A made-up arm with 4 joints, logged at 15 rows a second.
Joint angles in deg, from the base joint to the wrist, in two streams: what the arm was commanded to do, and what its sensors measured. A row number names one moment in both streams.
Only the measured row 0 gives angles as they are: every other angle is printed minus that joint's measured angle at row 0.
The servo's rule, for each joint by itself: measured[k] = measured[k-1] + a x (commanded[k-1-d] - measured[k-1]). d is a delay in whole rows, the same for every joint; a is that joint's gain. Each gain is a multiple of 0.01, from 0.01 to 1. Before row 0 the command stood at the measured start. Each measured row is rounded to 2 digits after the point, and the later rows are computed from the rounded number. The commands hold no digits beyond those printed.
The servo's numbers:
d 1
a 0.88 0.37 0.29 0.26
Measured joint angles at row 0: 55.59, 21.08, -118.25, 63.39
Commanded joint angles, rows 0 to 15: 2.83, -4.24, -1.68, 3.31; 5.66, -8.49, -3.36, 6.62; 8.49, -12.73, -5.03, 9.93; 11.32, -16.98, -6.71, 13.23; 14.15, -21.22, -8.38, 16.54; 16.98, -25.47, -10.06, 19.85; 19.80, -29.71, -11.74, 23.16; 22.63, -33.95, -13.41, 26.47; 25.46, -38.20, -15.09, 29.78; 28.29, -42.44, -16.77, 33.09; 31.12, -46.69, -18.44, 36.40; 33.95, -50.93, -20.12, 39.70; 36.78, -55.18, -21.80, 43.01; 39.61, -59.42, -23.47, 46.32; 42.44, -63.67, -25.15, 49.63; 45.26, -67.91, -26.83, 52.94
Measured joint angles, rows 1 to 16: 0.00, 0.00, 0.00, 0.00; 2.49, -1.57, -0.49, 0.86; 5.28, -4.13, -1.32, 2.36; 8.10, -7.31, -2.40, 4.33; 10.93, -10.89, -3.65, 6.64; 13.76, -14.71, -5.02, 9.21; 16.59, -18.69, -6.48, 11.98; 19.41, -22.77, -8.01, 14.89; 22.24, -26.91, -9.58, 17.90; 25.07, -31.09, -11.18, 20.99; 27.90, -35.29, -12.80, 24.14; 30.73, -39.51, -14.44, 27.33; 33.56, -43.74, -16.09, 30.55; 36.39, -47.97, -17.75, 33.79; 39.22, -52.21, -19.41, 37.05; 42.05, -56.45, -21.07, 40.32
